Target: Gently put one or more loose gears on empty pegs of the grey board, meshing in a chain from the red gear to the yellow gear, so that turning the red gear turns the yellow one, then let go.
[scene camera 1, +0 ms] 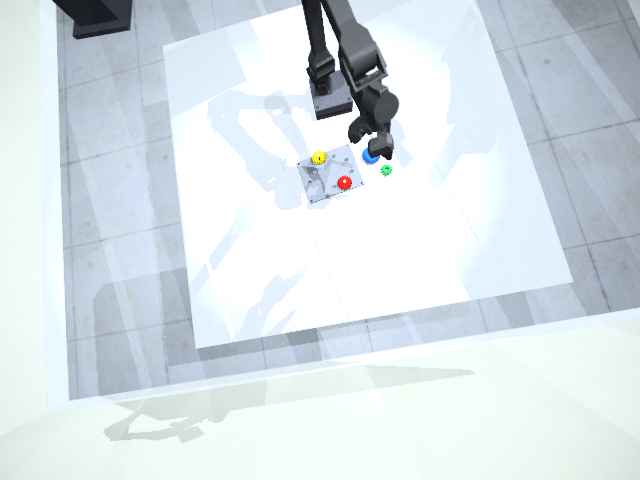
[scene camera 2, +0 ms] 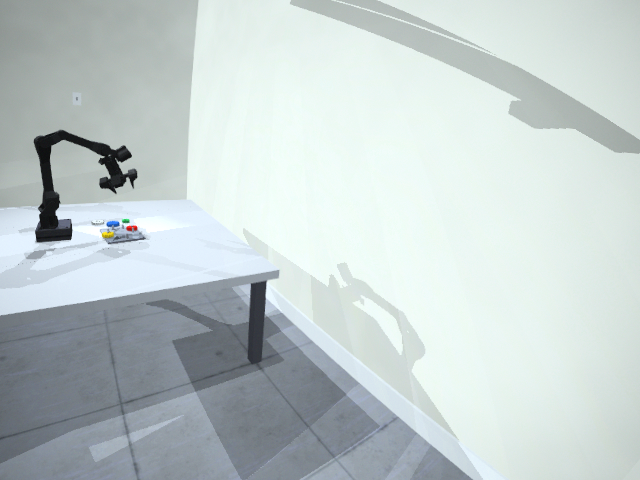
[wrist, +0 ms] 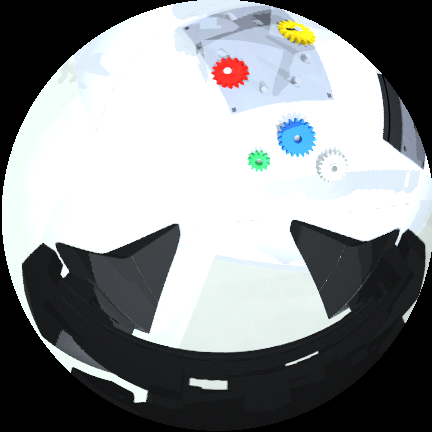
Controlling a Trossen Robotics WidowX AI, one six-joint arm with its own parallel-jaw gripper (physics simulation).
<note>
The gripper is open and holds nothing. Also in view: a blue gear. Also in view: a grey board.
The gripper also shows in the wrist view.
</note>
